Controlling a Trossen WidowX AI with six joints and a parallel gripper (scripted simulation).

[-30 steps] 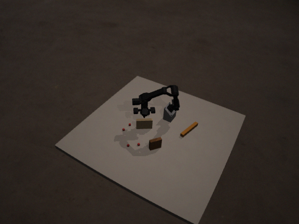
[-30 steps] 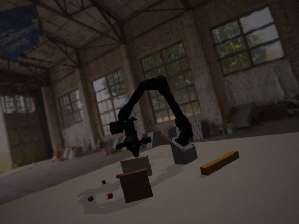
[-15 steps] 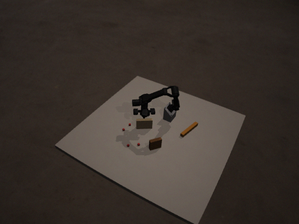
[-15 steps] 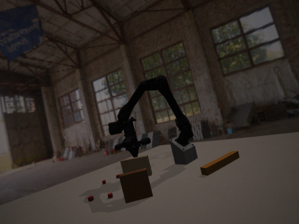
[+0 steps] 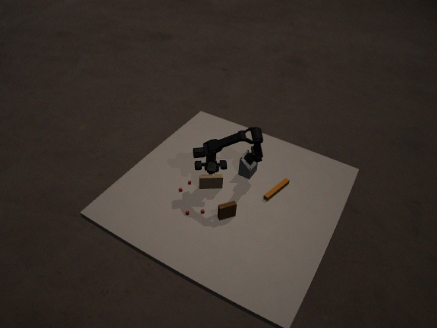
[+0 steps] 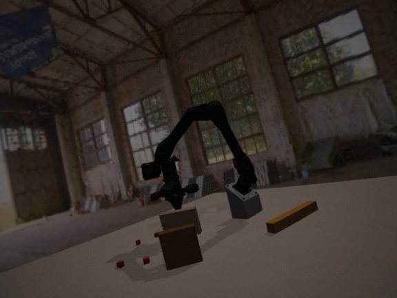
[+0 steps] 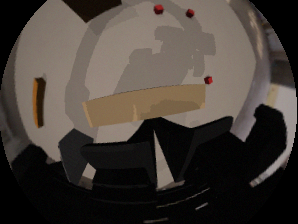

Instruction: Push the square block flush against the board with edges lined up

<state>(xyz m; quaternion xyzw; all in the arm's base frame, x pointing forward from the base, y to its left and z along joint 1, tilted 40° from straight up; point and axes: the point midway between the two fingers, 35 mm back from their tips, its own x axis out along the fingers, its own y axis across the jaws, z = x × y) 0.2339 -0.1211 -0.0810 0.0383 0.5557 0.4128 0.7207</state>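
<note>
The tan block is 2 cm ahead of my gripper tip, 1 cm to the left of it and 3 cm below it. From my gripper tip the other things lie so: long orange board 16 cm behind, 38 cm to the left, 7 cm below; brown square block 17 cm ahead, 21 cm to the left, 3 cm below.
</note>
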